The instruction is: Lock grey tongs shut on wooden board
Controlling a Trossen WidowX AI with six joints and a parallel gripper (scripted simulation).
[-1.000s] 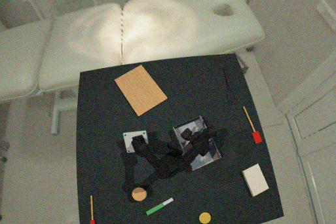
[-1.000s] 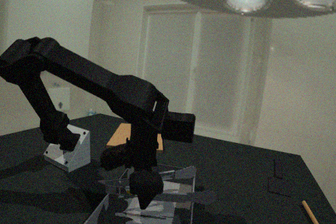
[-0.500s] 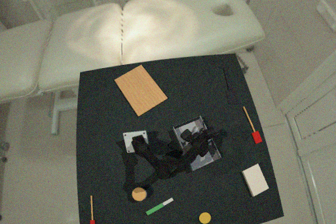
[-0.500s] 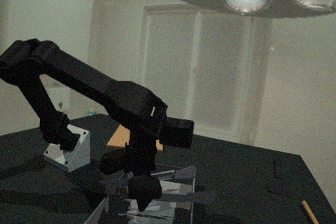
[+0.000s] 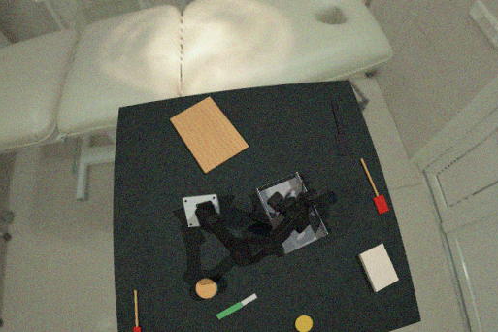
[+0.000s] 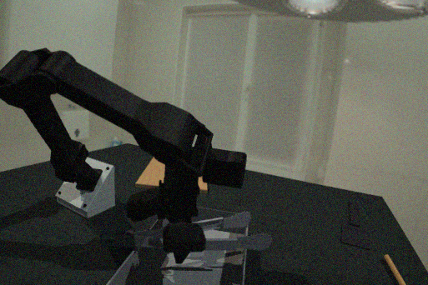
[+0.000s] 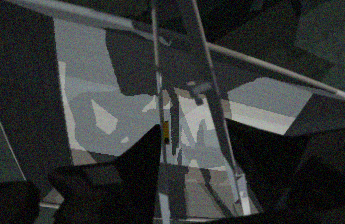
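Right now my gripper tip is 3 cm short of the roasting tin and 1 cm to the right of it. Round my gripper tip: white block 34 cm ahead, 33 cm to the right, 2 cm below; red-headed spatula 45 cm ahead, 2 cm below, 1 cm to the left; yellow disc 45 cm to the right, 5 cm behind, 2 cm below.
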